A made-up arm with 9 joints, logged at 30 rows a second.
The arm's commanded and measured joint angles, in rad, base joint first. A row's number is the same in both.
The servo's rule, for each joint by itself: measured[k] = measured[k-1] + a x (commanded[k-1-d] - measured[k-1]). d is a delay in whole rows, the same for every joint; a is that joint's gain. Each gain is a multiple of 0.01, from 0.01 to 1. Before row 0 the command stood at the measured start. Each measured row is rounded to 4 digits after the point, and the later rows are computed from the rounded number. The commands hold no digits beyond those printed.
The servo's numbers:
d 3
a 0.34 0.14 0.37 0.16 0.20 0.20 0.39 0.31 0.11
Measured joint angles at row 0:
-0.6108 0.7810 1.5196 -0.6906 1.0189 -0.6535 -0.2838 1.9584 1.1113
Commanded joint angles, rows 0 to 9:
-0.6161 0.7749 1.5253 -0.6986 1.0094 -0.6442 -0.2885 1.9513 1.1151
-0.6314 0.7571 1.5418 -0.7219 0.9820 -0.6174 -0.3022 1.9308 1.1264
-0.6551 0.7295 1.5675 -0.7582 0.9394 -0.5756 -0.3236 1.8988 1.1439
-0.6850 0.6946 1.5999 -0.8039 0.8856 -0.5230 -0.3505 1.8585 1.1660
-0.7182 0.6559 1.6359 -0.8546 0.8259 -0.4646 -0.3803 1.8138 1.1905
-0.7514 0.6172 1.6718 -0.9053 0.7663 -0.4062 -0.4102 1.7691 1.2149
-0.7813 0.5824 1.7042 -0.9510 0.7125 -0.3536 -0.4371 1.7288 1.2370
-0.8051 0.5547 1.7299 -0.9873 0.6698 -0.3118 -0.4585 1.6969 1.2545
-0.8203 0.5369 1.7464 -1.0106 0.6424 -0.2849 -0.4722 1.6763 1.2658
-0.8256 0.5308 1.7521 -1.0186 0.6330 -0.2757 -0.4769 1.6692 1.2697
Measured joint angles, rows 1 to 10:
-0.6108 0.7810 1.5196 -0.6906 1.0189 -0.6535 -0.2838 1.9584 1.1113
-0.6108 0.7810 1.5196 -0.6906 1.0189 -0.6535 -0.2838 1.9584 1.1113
-0.6108 0.7810 1.5196 -0.6906 1.0189 -0.6535 -0.2838 1.9584 1.1113
-0.6126 0.7801 1.5217 -0.6919 1.0170 -0.6516 -0.2856 1.9562 1.1117
-0.6190 0.7769 1.5291 -0.6967 1.0100 -0.6448 -0.2921 1.9483 1.1133
-0.6313 0.7703 1.5433 -0.7065 0.9959 -0.6310 -0.3044 1.9330 1.1167
-0.6496 0.7597 1.5642 -0.7221 0.9738 -0.6094 -0.3224 1.9099 1.1221
-0.6729 0.7452 1.5907 -0.7433 0.9442 -0.5804 -0.3450 1.8801 1.1296
-0.6996 0.7273 1.6207 -0.7692 0.9086 -0.5456 -0.3704 1.8457 1.1390
-0.7274 0.7070 1.6516 -0.7983 0.8694 -0.5072 -0.3964 1.8095 1.1498

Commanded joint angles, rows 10 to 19:
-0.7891 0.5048 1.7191 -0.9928 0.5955 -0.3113 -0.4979 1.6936 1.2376
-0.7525 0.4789 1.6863 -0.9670 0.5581 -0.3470 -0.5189 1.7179 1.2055
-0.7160 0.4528 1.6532 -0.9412 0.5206 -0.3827 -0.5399 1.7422 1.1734
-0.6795 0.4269 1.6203 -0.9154 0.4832 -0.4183 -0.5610 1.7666 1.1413
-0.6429 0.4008 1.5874 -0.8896 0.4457 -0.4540 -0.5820 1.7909 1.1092
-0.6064 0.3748 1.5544 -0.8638 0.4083 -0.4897 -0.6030 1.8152 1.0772
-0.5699 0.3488 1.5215 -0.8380 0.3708 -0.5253 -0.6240 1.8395 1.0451
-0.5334 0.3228 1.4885 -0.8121 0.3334 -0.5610 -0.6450 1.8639 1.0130
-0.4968 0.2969 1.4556 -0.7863 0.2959 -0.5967 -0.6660 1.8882 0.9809
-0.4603 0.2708 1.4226 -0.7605 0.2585 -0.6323 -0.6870 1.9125 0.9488
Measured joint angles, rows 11 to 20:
-0.7538 0.6857 1.6806 -0.8285 0.8295 -0.4681 -0.4206 1.7746 1.1613
-0.7764 0.6649 1.7049 -0.8576 0.7921 -0.4315 -0.4407 1.7441 1.1728
-0.7931 0.6461 1.7224 -0.8834 0.7603 -0.4003 -0.4548 1.7209 1.1835
-0.7917 0.6263 1.7212 -0.9009 0.7273 -0.3825 -0.4716 1.7124 1.1895
-0.7784 0.6057 1.7083 -0.9115 0.6935 -0.3754 -0.4900 1.7141 1.1913
-0.7572 0.5843 1.6879 -0.9163 0.6589 -0.3769 -0.5095 1.7228 1.1893
-0.7308 0.5623 1.6629 -0.9162 0.6238 -0.3852 -0.5296 1.7364 1.1840
-0.7009 0.5397 1.6350 -0.9119 0.5882 -0.3990 -0.5500 1.7533 1.1758
-0.6688 0.5166 1.6052 -0.9042 0.5522 -0.4171 -0.5707 1.7725 1.1650
-0.6352 0.4931 1.5742 -0.8936 0.5159 -0.4387 -0.5915 1.7933 1.1518

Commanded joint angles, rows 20 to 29:
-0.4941 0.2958 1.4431 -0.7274 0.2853 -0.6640 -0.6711 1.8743 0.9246
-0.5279 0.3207 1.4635 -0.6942 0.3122 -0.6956 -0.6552 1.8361 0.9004
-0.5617 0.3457 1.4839 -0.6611 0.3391 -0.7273 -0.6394 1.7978 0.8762
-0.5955 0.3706 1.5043 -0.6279 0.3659 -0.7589 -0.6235 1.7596 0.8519
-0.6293 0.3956 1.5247 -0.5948 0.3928 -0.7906 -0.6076 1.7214 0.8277
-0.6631 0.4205 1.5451 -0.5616 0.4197 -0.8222 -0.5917 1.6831 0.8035
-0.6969 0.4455 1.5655 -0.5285 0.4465 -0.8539 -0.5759 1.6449 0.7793
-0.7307 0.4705 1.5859 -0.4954 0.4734 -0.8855 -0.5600 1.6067 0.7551
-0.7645 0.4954 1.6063 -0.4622 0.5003 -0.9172 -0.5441 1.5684 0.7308
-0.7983 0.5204 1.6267 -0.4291 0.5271 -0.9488 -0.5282 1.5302 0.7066
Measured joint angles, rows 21 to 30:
-0.6006 0.4693 1.5425 -0.8806 0.4794 -0.4632 -0.6124 1.8152 1.1365
-0.5653 0.4452 1.5103 -0.8655 0.4427 -0.4899 -0.6333 1.8378 1.1194
-0.5296 0.4208 1.4779 -0.8487 0.4059 -0.5184 -0.6542 1.8610 1.1006
-0.5175 0.4033 1.4650 -0.8293 0.3818 -0.5475 -0.6608 1.8651 1.0812
-0.5210 0.3917 1.4644 -0.8077 0.3679 -0.5771 -0.6586 1.8561 1.0613
-0.5348 0.3853 1.4716 -0.7842 0.3621 -0.6071 -0.6511 1.8380 1.0409
-0.5554 0.3832 1.4837 -0.7592 0.3629 -0.6375 -0.6403 1.8137 1.0201
-0.5805 0.3849 1.4989 -0.7329 0.3689 -0.6681 -0.6275 1.7851 0.9989
-0.6086 0.3899 1.5160 -0.7055 0.3791 -0.6989 -0.6135 1.7535 0.9774
-0.6386 0.3977 1.5343 -0.6772 0.3926 -0.7299 -0.5988 1.7198 0.9556

